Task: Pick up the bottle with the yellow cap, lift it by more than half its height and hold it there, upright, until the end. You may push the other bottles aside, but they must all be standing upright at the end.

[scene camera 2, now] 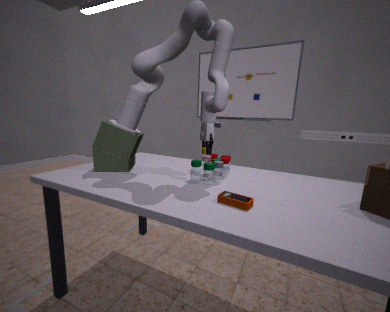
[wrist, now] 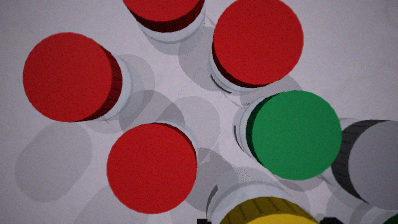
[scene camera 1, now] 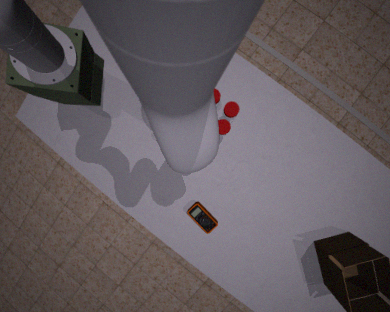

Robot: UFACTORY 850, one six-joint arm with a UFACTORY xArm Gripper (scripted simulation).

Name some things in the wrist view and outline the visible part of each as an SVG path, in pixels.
A green-capped bottle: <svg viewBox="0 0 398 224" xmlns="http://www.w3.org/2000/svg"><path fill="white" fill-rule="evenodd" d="M245 102L237 110L233 118L233 137L242 151L274 175L294 181L311 179L327 170L336 159L342 143L342 128L335 110L322 97L308 91L292 90L261 96Z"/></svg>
A red-capped bottle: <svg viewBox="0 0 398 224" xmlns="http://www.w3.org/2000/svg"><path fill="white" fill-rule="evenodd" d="M181 121L163 119L138 125L122 134L112 146L107 159L107 179L114 195L126 207L139 213L160 214L174 209L190 194L196 180L199 145L192 129Z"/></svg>
